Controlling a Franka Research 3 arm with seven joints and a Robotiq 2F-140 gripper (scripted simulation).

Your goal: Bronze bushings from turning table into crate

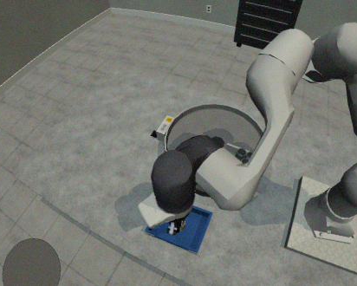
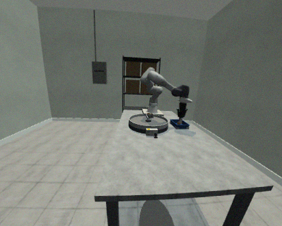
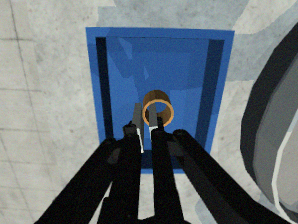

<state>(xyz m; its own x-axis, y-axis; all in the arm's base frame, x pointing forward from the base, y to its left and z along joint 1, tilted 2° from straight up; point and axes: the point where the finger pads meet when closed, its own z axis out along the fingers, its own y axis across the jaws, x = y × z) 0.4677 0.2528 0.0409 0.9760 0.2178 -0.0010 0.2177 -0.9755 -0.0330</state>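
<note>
Now: hand 1 cm to the left of the blue crate and 4 cm above it. From my hand the other things lie so: round grey turning table: 1 cm ahead, 37 cm to the right, 1 cm below.
</note>
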